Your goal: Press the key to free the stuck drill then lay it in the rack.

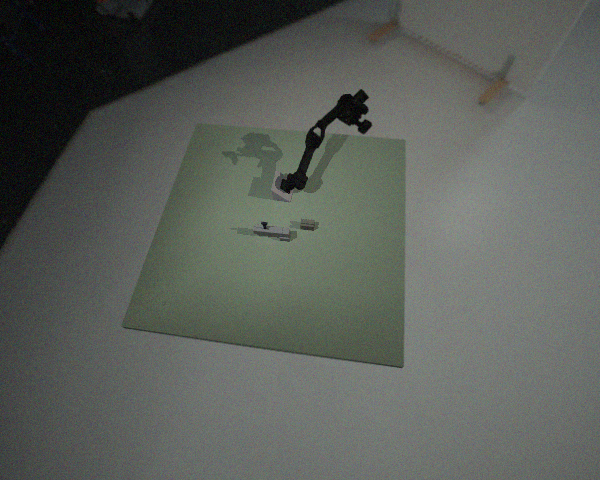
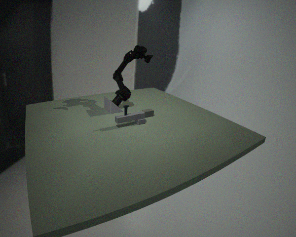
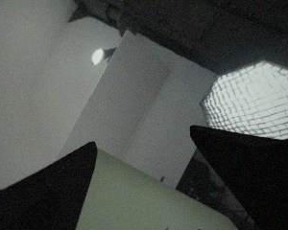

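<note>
Right now my gripper tip is 400 mm short of the dark key, 390 mm to the left of it and 310 mm above it. The rest, counted from my gripper tip: rack 320 mm ahead, 190 mm to the right, 380 mm below; grey block 400 mm ahead, 350 mm to the right, 360 mm below; drill 400 mm ahead, 330 mm to the right, 350 mm below.
</note>
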